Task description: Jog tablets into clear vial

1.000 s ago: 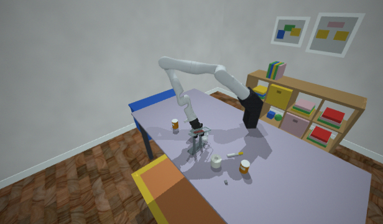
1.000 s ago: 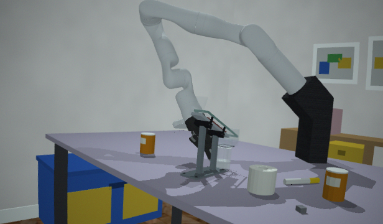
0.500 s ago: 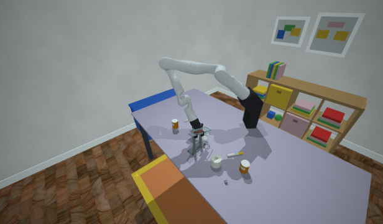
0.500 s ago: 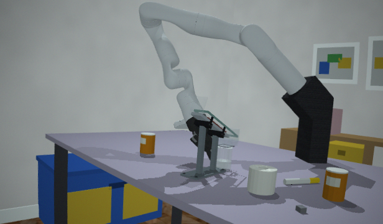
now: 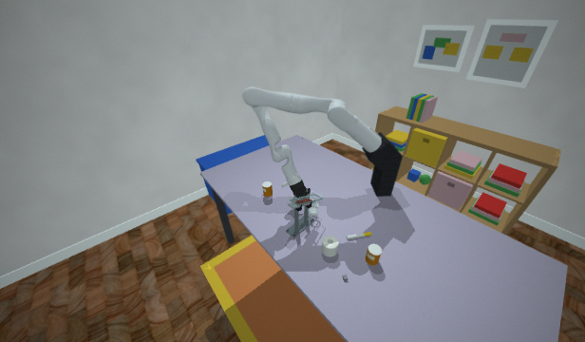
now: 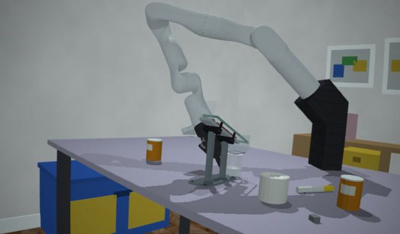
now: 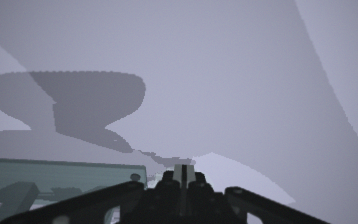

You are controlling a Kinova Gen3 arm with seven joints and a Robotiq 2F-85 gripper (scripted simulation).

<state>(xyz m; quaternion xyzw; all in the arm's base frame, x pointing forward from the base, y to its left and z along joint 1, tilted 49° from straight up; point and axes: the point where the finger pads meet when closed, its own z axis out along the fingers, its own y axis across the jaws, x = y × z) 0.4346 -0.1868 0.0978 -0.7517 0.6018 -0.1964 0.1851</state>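
My hand is 10 mm short of the clear vial, 40 mm to the right of it and 10 mm below it. The rest, counted from my hand: white-and-yellow marker 10 mm ahead, 310 mm to the left, 20 mm below; then feeder tray 100 mm ahead, 30 mm to the left, 130 mm above; then white roll 160 mm ahead, 220 mm to the left.
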